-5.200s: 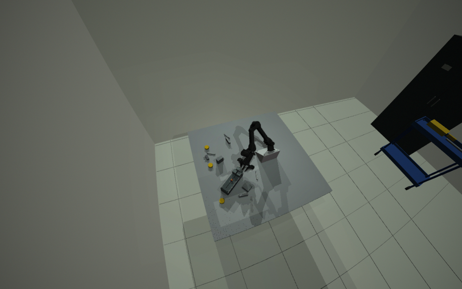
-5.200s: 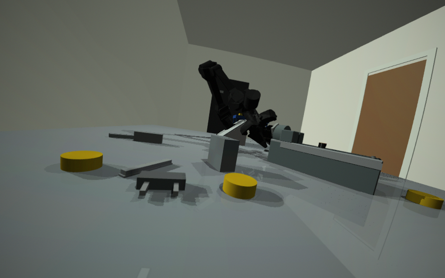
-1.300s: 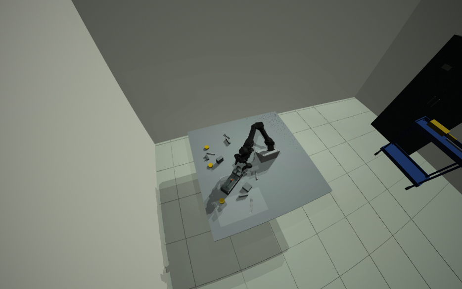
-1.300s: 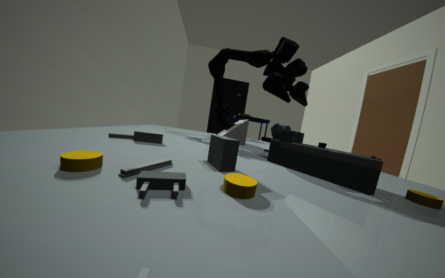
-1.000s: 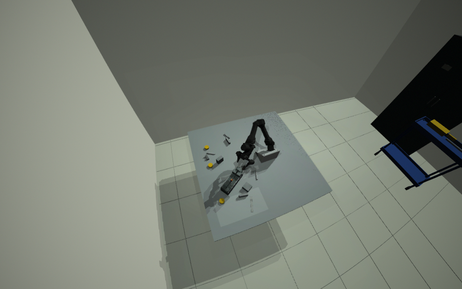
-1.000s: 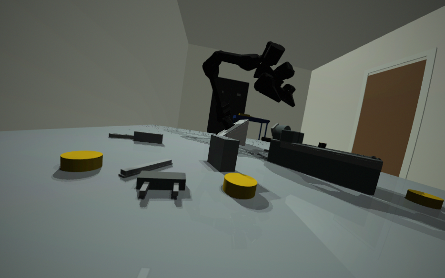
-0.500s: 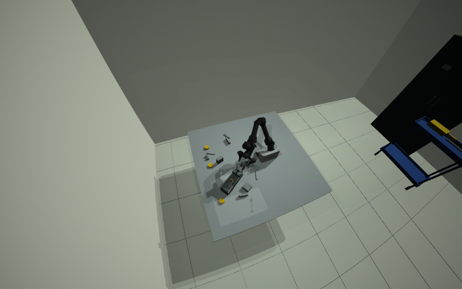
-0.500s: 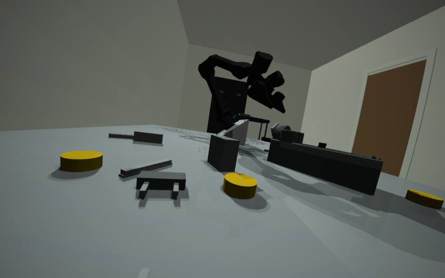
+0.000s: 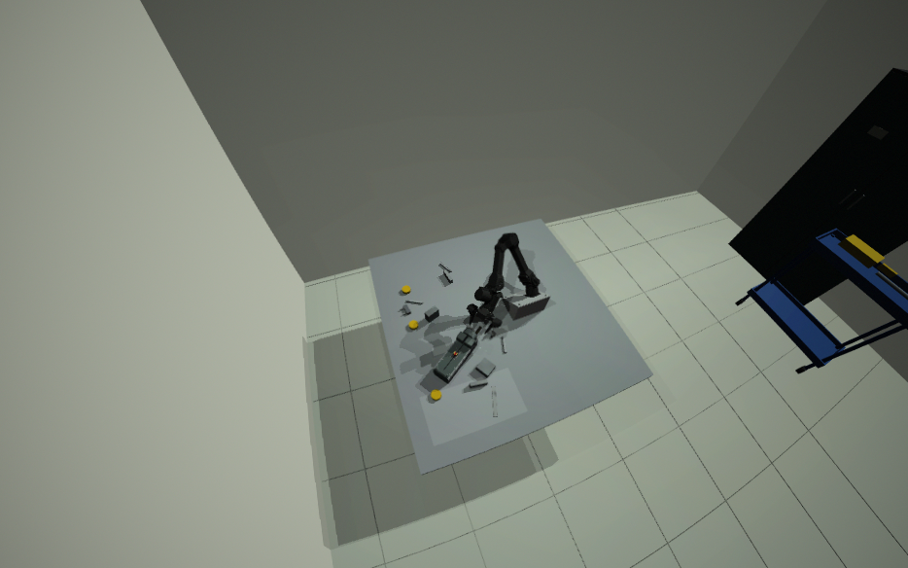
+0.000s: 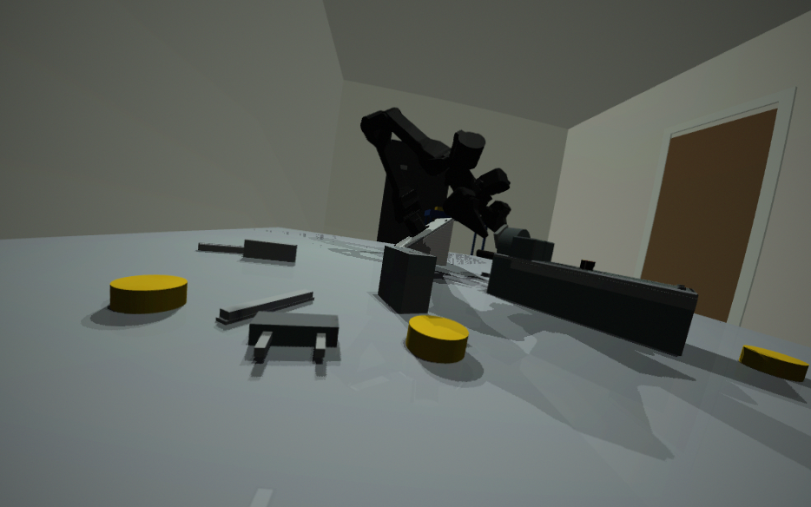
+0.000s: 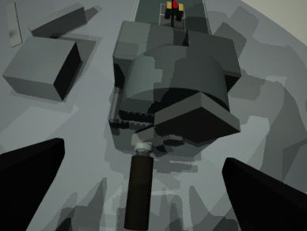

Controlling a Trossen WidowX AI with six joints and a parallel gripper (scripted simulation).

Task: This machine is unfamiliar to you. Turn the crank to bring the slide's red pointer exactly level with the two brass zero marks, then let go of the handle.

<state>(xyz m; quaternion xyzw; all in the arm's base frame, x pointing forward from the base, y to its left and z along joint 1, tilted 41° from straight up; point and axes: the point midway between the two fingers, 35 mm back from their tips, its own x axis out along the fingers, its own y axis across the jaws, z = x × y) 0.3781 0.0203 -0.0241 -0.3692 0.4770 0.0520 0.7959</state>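
The dark crank handle lies 10 mm behind my gripper tip, 10 mm to the right of it and 40 mm below it. From my gripper tip the other things lie so: bracket: 270 mm ahead, 340 mm to the right, 90 mm below; red pointer: 160 mm ahead, 60 mm to the left, 20 mm below.
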